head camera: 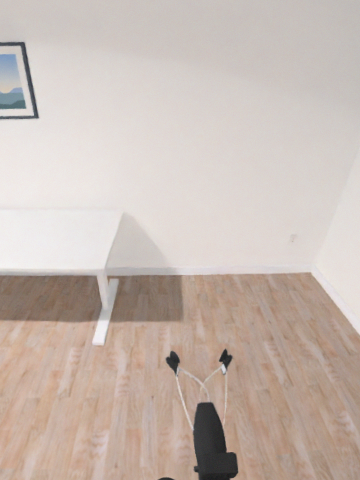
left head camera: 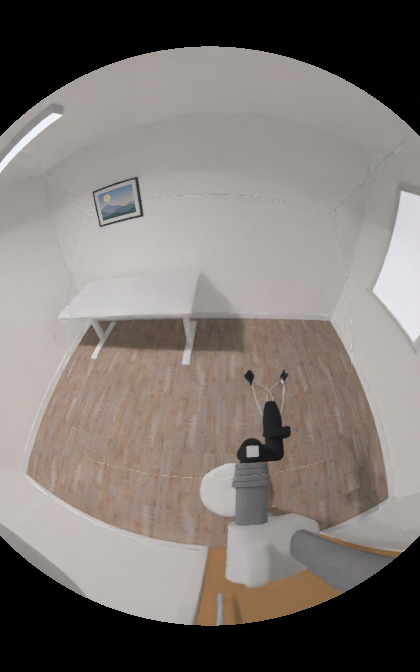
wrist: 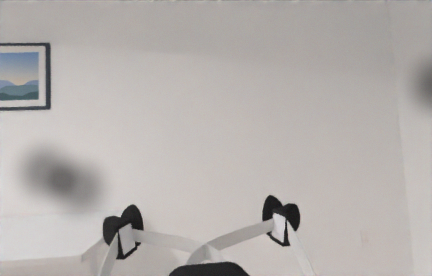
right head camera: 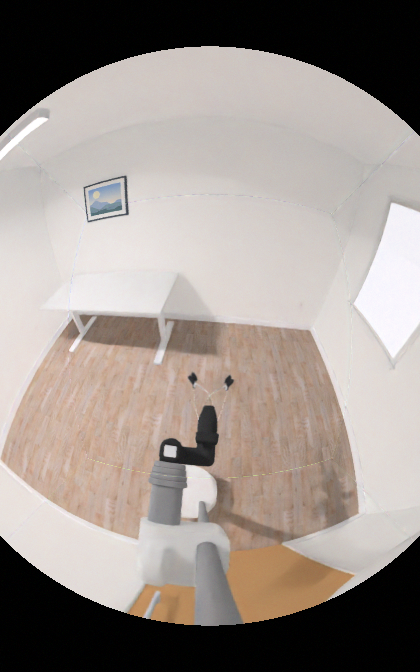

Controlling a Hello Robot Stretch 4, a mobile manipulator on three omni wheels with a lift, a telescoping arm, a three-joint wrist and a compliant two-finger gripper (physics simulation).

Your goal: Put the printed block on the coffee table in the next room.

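Frame: origin at the robot's base, x ahead, y left, z up, level; metres.
Seen in the pictures: gripper, fingertip midpoint: [head camera: 198, 351] [wrist: 203, 216].
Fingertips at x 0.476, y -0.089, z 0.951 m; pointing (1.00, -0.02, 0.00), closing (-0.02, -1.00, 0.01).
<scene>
A point is followed by its place in that frame.
My gripper [head camera: 199, 361] @[x 0.476, y -0.089, z 0.951 m] [left head camera: 266, 377] [right head camera: 211, 381] [wrist: 203, 216] @[x 0.476, y -0.089, z 0.951 m] is open, with its two black fingertips well apart and no object between them. It hangs over the wood floor, in front of and to the right of a white table. The printed block does not show in these views. No table that I can tell to be the coffee table shows.
A long white table [head camera: 55, 240] @[x 1.455, y 0.685, z 0.692 m] [left head camera: 140, 297] [right head camera: 115, 292] stands at the left against the far wall. A framed picture [left head camera: 118, 201] [right head camera: 106, 198] hangs above it. A window [left head camera: 402, 265] [right head camera: 392, 280] is on the right wall. An orange-brown surface [left head camera: 270, 605] [right head camera: 280, 575] lies at the bottom, behind my arm.
</scene>
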